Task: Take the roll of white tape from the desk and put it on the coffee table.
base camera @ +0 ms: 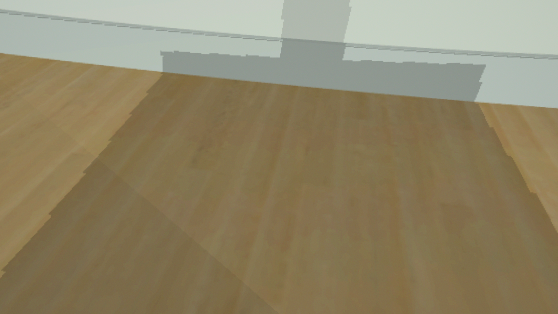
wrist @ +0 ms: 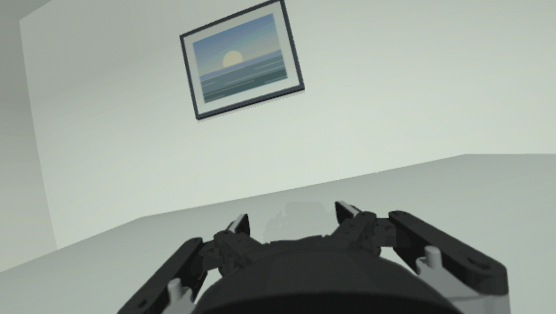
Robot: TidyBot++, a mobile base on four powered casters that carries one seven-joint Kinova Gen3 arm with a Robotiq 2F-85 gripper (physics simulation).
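Places are measured from the arm's base along level axes (x right, y ahead, z up), in metres.
Where they show: gripper, fingertip midpoint: [wrist: 292, 217].
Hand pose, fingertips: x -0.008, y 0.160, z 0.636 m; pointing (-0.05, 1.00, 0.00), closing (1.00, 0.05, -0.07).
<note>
After its pixels a point has its place.
My gripper [wrist: 292, 217] @(x -0.008, y 0.160, z 0.636 m) is open in the wrist view, with its two fingers wide apart and no object between them. The pale grey desk top [wrist: 450, 200] @(x 0.269, y 0.304, z 0.553 m) spans the lower part of the wrist view, behind and to both sides of the fingers. A faint shadow shows on it between the fingertips. The roll of white tape and the coffee table do not show in either view.
A framed sunset picture [wrist: 245, 60] @(x -0.102, y 0.721, z 1.181 m) hangs on the pale wall [wrist: 380, 110] @(x 0.426, y 0.704, z 0.803 m) behind the desk. In the base camera view, the wood floor [base camera: 300, 200] @(x 0.007, y 0.419, z -0.397 m) meets a pale skirting board [base camera: 75, 47] @(x -0.481, y 0.761, z -0.363 m) below the wall, and a broad shadow lies across floor and wall.
</note>
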